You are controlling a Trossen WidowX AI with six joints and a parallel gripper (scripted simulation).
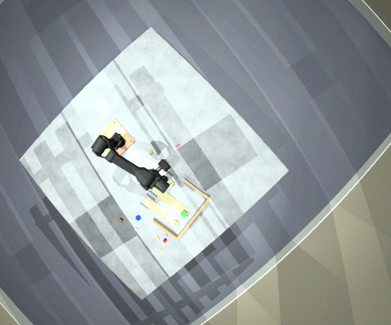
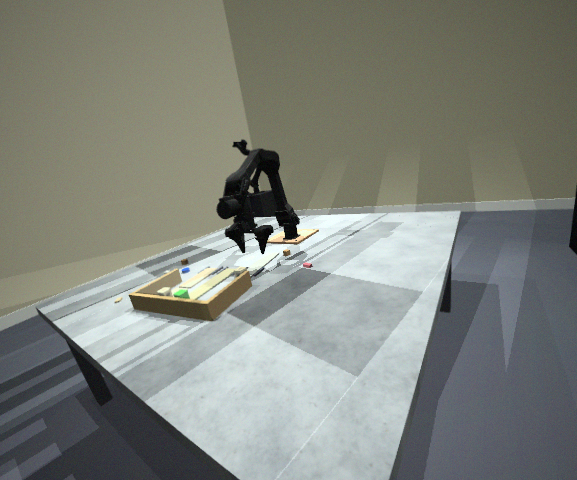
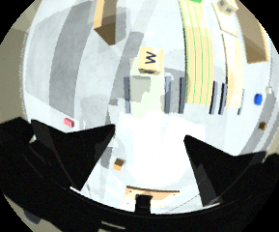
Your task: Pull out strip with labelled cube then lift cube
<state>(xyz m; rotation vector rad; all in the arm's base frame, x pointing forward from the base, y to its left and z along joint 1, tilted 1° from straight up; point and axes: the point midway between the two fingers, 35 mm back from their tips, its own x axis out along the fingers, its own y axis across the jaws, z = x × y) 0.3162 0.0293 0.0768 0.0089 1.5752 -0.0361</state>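
Right now the pale strip is 1 cm behind my gripper tip and 5 cm below it. Also, from my gripper tip: blue disc 9 cm ahead, 30 cm to the right, 5 cm below; red piece 31 cm ahead, 29 cm to the right, 4 cm below; pink block 3 cm behind, 20 cm to the left, 5 cm below.
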